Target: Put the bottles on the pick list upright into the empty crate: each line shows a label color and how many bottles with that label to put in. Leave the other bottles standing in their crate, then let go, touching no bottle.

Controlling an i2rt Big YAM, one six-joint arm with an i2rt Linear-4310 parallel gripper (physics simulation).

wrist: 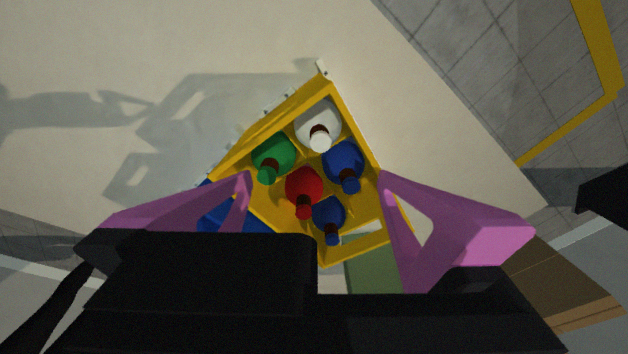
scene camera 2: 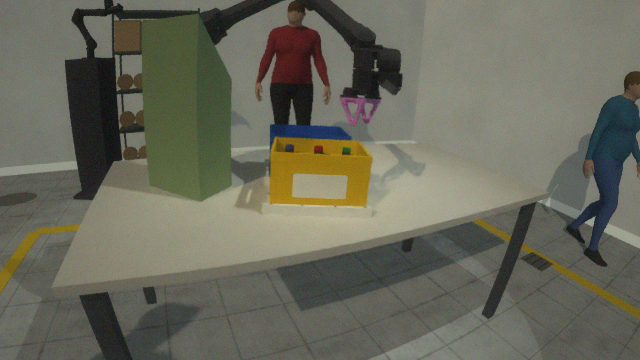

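Seen in the pictures: gripper, fingertip midpoint: (wrist: 314,177) (scene camera 2: 359,124); arm's base at its link origin: (scene camera 2: 180,52).
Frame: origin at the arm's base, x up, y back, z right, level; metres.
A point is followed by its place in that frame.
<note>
The yellow crate (scene camera 2: 281,187) {x -0.366, y -0.340, z 0.217 m} (wrist: 270,125) {x -0.282, y -0.586, z 0.152 m} holds upright bottles: a white one (wrist: 316,117) {x -0.320, y -0.551, z 0.194 m}, a green one (scene camera 2: 346,150) {x -0.285, y -0.536, z 0.108 m} (wrist: 274,152) {x -0.319, y -0.549, z 0.114 m}, a red one (scene camera 2: 318,149) {x -0.287, y -0.451, z 0.103 m} (wrist: 304,184) {x -0.325, y -0.473, z 0.109 m} and two blue ones (wrist: 343,159) {x -0.323, y -0.472, z 0.187 m} (wrist: 329,214) {x -0.324, y -0.386, z 0.100 m}. A blue cap (scene camera 2: 289,148) {x -0.288, y -0.363, z 0.098 m} also shows above its rim in the scene view. The blue crate (scene camera 2: 310,132) {x -0.296, y -0.457, z -0.187 m} (wrist: 240,220) stands behind it, mostly hidden; its inside cannot be judged. My gripper (scene camera 2: 360,122) {x -0.189, y -0.549, z 0.183 m} (wrist: 314,177) {x -0.189, y -0.549, z 0.183 m} is open and empty, above crate height, apart from the bottles. The pick list does not show readably.
A tall green block (scene camera 2: 175,110) {x -0.173, y -0.018, z 0.111 m} (wrist: 372,267) {x -0.329, y -0.142, z 0.071 m} stands on the table (scene camera 2: 200,240) {x -0.444, y -0.140, z 0.377 m} left of the crates. A low white holder (scene camera 2: 320,210) {x -0.426, y -0.449, z 0.235 m} is around the yellow crate's base. A person in red (scene camera 2: 296,55) stands behind the table; another in teal (scene camera 2: 615,120) is at the right.
</note>
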